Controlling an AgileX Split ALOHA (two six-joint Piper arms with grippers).
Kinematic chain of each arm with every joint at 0, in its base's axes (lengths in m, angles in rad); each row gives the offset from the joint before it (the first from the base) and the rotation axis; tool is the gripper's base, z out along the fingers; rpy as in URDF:
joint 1: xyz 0 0 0.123 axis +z
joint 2: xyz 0 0 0 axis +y
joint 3: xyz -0.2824 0 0.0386 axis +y
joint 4: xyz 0.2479 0 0.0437 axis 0.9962 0 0.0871
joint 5: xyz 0 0 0 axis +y
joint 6: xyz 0.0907 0 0.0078 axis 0.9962 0 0.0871
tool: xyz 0 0 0 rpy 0 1.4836 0
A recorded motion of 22 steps. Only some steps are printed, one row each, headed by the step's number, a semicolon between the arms.
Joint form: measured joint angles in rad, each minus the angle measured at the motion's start. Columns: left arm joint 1, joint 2, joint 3, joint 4, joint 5, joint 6; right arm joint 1, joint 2, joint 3, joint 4, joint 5, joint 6.
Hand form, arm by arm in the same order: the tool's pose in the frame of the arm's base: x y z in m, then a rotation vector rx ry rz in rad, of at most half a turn. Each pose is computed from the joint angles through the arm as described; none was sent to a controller.
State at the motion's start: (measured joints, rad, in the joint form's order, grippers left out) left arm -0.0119 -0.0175 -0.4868 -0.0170 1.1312 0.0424; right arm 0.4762 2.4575 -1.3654 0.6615 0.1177 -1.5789
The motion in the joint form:
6: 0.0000 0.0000 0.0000 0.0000 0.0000 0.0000; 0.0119 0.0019 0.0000 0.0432 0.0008 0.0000
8: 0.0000 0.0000 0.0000 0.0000 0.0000 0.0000; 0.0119 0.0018 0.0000 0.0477 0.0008 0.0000
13: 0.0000 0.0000 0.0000 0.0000 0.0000 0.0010; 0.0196 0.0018 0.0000 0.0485 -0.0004 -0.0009
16: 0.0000 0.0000 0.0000 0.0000 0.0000 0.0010; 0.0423 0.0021 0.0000 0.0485 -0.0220 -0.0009
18: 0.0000 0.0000 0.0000 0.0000 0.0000 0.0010; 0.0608 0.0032 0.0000 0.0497 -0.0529 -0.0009
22: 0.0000 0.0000 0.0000 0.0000 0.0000 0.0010; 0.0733 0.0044 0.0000 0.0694 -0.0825 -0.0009
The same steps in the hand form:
6: -0.0091 -0.0013 0.2678 0.0589 2.1096 -0.0023; 0.3830 0.2114 -0.0099 -1.6992 2.0499 -0.0242
8: -0.0091 -0.0013 0.2678 0.0589 2.1096 -0.0023; 0.3831 0.2114 -0.0099 -1.6944 2.0532 -0.0223
13: -0.0091 -0.0013 0.2678 0.0599 2.1095 -0.0017; 0.3815 0.2143 -0.0098 -1.7016 2.0460 -0.0210
16: -0.0091 -0.0013 0.2678 0.0599 2.1095 -0.0017; 0.3783 0.2225 -0.0093 -1.7117 2.0195 -0.0355
18: -0.0091 -0.0013 0.2678 0.0599 2.1095 -0.0017; 0.3766 0.2288 -0.0089 -1.7106 1.9947 -0.0595
22: -0.0091 -0.0013 0.2678 0.0599 2.1095 -0.0017; 0.3761 0.2329 -0.0084 -1.6852 1.9903 -0.0765

